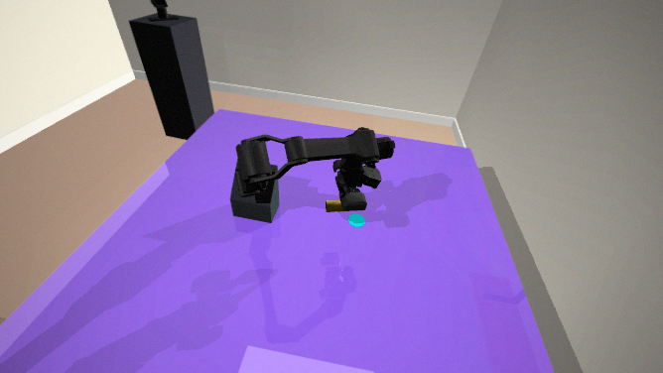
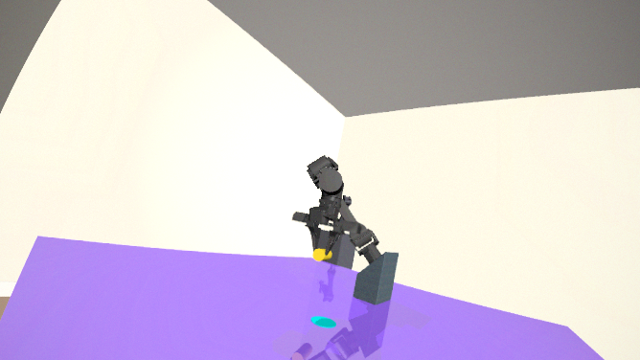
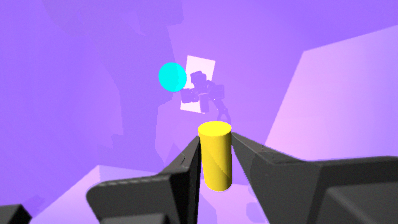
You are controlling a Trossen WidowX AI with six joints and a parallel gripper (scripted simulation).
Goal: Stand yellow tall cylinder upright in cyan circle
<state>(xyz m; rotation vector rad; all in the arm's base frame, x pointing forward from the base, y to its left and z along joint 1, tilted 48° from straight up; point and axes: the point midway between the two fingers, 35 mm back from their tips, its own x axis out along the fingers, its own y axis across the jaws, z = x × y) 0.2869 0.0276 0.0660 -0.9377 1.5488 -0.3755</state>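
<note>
Right now my gripper tip is 2 cm past the yellow tall cylinder and 1 cm to the left of it. Round my gripper tip: cyan circle (14 cm below, 9 cm to the left, 4 cm ahead).
</note>
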